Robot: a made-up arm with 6 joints. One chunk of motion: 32 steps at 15 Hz.
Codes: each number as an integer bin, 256 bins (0 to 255) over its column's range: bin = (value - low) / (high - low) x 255, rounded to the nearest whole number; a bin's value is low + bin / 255 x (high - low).
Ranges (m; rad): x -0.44..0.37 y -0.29..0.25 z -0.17..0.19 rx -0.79..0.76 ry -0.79..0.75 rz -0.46..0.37
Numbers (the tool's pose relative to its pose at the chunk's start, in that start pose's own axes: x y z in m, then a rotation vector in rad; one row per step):
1: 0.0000 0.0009 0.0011 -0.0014 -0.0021 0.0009
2: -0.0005 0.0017 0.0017 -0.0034 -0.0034 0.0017
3: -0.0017 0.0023 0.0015 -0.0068 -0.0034 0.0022
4: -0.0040 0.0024 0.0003 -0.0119 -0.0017 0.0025
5: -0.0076 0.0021 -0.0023 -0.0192 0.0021 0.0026
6: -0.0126 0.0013 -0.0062 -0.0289 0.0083 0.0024
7: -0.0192 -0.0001 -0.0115 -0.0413 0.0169 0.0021
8: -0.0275 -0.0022 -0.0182 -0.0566 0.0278 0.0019
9: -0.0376 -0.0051 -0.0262 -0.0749 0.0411 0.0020
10: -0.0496 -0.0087 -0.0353 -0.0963 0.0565 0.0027
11: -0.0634 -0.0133 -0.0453 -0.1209 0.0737 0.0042
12: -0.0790 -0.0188 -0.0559 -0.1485 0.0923 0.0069
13: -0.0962 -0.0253 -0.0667 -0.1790 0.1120 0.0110
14: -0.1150 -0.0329 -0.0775 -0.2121 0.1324 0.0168
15: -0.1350 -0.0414 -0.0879 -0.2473 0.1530 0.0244
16: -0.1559 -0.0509 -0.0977 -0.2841 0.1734 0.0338
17: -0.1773 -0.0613 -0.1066 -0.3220 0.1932 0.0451
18: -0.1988 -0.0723 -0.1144 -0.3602 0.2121 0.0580
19: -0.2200 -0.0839 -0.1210 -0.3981 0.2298 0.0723
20: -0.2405 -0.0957 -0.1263 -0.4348 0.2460 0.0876
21: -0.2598 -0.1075 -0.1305 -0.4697 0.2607 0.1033
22: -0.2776 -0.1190 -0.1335 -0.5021 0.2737 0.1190
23: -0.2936 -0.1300 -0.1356 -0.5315 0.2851 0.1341
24: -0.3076 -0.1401 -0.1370 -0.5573 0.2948 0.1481
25: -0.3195 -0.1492 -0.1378 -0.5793 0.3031 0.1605
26: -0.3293 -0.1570 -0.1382 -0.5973 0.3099 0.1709
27: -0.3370 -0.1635 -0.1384 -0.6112 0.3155 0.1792
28: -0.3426 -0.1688 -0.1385 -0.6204 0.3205 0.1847
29: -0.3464 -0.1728 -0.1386 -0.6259 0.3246 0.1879
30: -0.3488 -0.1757 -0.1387 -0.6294 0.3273 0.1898
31: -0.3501 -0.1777 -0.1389 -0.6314 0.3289 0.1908
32: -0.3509 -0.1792 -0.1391 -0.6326 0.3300 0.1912
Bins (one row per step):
1: 139 137 121 130 130 142
2: 138 138 122 129 130 142
3: 138 138 121 129 130 142
4: 137 138 121 128 131 142
5: 136 138 119 127 131 142
6: 135 138 116 125 132 142
7: 132 137 112 123 134 142
8: 130 136 108 121 135 142
9: 127 135 102 118 138 142
10: 123 133 95 114 140 142
11: 119 131 88 110 143 143
12: 114 128 81 106 146 143
13: 108 125 73 101 149 145
14: 102 121 66 95 153 146
15: 96 117 58 89 156 149
16: 89 113 51 83 160 152
17: 83 108 45 77 163 155
18: 76 103 39 71 166 159
19: 69 97 35 64 169 164
20: 63 92 31 58 172 168
21: 57 86 28 53 174 173
22: 51 81 26 47 176 178
23: 46 76 24 43 178 183
24: 42 71 23 38 180 187
25: 38 66 23 35 181 191
26: 35 63 23 32 182 194
27: 32 60 22 29 183 196
28: 31 57 22 28 184 198
29: 29 55 22 27 185 199
30: 29 54 22 26 185 200
31: 28 53 22 26 185 200
32: 28 52 22 26 185 200

